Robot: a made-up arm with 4 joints. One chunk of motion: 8 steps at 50 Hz.
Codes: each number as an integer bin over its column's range. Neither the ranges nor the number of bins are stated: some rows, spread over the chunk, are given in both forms.
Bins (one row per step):
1: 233 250 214 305 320 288
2: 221 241 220 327 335 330
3: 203 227 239 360 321 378
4: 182 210 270 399 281 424
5: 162 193 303 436 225 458
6: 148 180 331 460 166 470
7: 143 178 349 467 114 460
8: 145 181 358 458 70 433
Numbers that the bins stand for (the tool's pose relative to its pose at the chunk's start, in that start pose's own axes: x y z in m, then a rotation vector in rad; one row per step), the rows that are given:
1: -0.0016 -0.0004 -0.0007 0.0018 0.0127 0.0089
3: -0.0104 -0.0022 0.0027 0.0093 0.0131 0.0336
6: -0.0266 -0.0059 0.0153 0.0230 -0.0415 0.0588
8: -0.0274 -0.0058 0.0190 0.0227 -0.0753 0.0486
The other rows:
2: -0.0051 -0.0011 0.0001 0.0048 0.0180 0.0204
4: -0.0166 -0.0036 0.0070 0.0147 -0.0010 0.0462
5: -0.0224 -0.0049 0.0115 0.0197 -0.0207 0.0555
7: -0.0280 -0.0061 0.0178 0.0240 -0.0598 0.0560

